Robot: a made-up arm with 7 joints. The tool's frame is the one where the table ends. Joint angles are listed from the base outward.
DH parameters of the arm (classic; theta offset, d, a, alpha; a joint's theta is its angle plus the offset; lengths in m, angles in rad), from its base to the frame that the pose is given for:
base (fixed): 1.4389 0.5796 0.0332 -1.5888
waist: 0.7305 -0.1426 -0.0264 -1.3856
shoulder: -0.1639 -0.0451 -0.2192 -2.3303
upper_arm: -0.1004 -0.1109 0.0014 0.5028
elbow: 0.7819 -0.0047 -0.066 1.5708
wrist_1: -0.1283 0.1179 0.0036 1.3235
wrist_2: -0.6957 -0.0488 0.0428 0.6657
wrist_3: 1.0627 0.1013 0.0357 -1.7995
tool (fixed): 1.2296 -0.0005 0 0
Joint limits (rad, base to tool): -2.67..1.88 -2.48..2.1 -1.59..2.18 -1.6..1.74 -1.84..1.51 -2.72..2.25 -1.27..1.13
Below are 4 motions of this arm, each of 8 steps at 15 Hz.
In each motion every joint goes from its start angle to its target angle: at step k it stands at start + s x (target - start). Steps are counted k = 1, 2, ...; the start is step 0. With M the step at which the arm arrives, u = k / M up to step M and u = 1 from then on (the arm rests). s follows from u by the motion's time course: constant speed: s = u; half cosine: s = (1 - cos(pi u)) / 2; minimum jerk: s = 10 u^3 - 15 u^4 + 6 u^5.
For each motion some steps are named. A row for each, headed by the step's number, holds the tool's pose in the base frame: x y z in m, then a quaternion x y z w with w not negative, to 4 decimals.
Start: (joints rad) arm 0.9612 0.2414 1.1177 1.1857 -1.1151 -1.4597 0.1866
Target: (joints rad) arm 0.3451 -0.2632 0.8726 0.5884 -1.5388 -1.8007 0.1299
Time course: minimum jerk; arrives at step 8
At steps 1, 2, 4, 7, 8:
1: 0.0083 0.0854 0.6517 -0.0727 -0.5381 -0.4367 0.7173
2: 0.0148 0.0718 0.6565 -0.0455 -0.5371 -0.4234 0.7281
4: 0.0441 0.0067 0.6636 0.0950 -0.5254 -0.3446 0.7721
7: 0.0813 -0.0666 0.6378 0.3010 -0.4946 -0.2067 0.7887
8: 0.0825 -0.0687 0.6363 0.3083 -0.4933 -0.2013 0.7881

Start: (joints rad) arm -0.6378 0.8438 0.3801 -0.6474 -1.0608 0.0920 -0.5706
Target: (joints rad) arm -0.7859 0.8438 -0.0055 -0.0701 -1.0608 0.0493 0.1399
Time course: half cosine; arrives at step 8
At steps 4, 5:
4: -0.1642 -0.1330 0.4846 0.8017 0.5527 0.1865 0.1307
5: -0.1588 -0.1255 0.4709 0.7961 0.5289 0.2317 0.1812

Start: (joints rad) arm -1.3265 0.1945 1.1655 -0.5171 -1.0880 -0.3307 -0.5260
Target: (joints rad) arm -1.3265 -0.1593 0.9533 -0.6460 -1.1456 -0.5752 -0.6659
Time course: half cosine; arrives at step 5
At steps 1, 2, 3, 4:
1: 0.0685 -0.1057 0.3154 0.0070 -0.7381 -0.5594 0.3771
2: 0.0960 -0.1169 0.3085 0.0519 -0.7738 -0.5035 0.3808
3: 0.1318 -0.1274 0.3031 0.1054 -0.8124 -0.4292 0.3803
4: 0.1617 -0.1331 0.3014 0.1466 -0.8390 -0.3654 0.3756

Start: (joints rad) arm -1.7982 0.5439 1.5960 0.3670 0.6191 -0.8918 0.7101
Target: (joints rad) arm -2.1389 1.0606 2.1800 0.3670 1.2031 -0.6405 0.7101
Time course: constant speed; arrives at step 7
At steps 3, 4, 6, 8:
3: -0.1349 0.0206 0.5110 0.0698 0.0180 -0.3895 0.9182
4: -0.1413 0.0216 0.5218 0.0857 0.0053 -0.3827 0.9199
6: -0.1511 0.0222 0.5437 0.1143 -0.0270 -0.3779 0.9184
8: -0.1545 0.0216 0.5548 0.1261 -0.0458 -0.3798 0.9153

